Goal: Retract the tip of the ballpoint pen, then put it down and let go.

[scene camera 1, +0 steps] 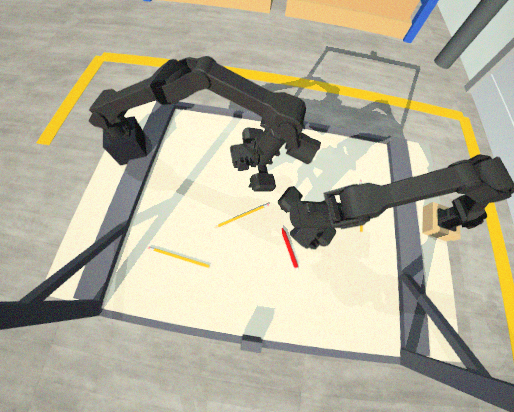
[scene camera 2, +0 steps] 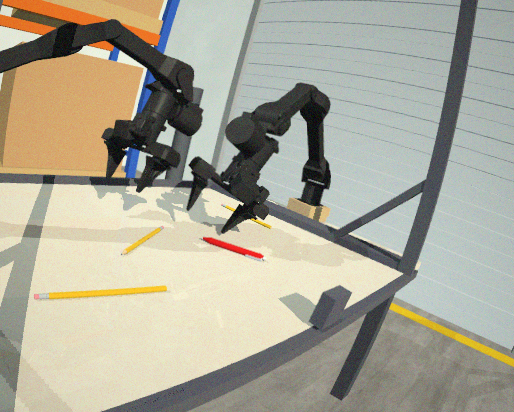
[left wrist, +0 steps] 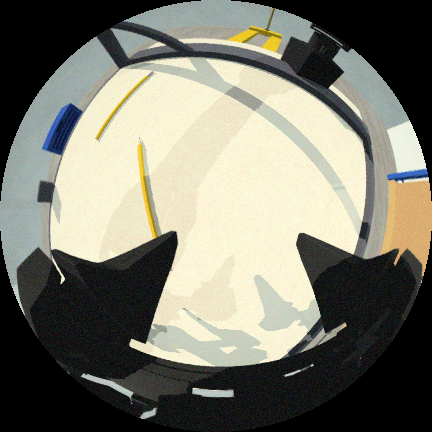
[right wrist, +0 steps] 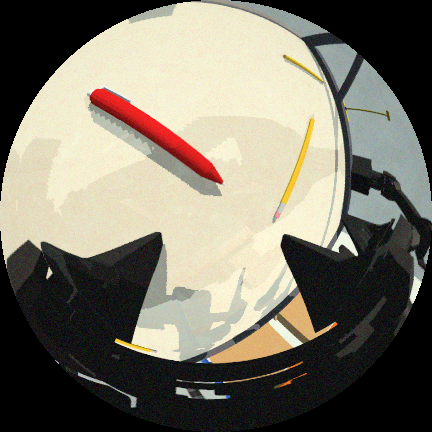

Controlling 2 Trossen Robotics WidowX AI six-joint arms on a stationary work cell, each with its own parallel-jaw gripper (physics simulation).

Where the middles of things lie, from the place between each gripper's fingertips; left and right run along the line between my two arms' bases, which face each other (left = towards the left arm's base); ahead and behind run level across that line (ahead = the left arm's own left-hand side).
I see the red ballpoint pen [right wrist: 109, 100] 18 cm behind my left hand, 17 cm to the right of it and 7 cm below it. The rest, counted from my left hand: tan block [scene camera 1: 430, 227] (66 cm to the right, 5 cm below, 3 cm ahead); small grey block [scene camera 2: 332, 302] (44 cm behind, 12 cm to the right, 4 cm below).
Now: right hand 9 cm past the red ballpoint pen, 1 cm to the left of it and 2 cm above it. Also, from my right hand: tan block: 11 cm ahead, 50 cm to the right, 1 cm below; then small grey block: 35 cm behind, 4 cm to the left.
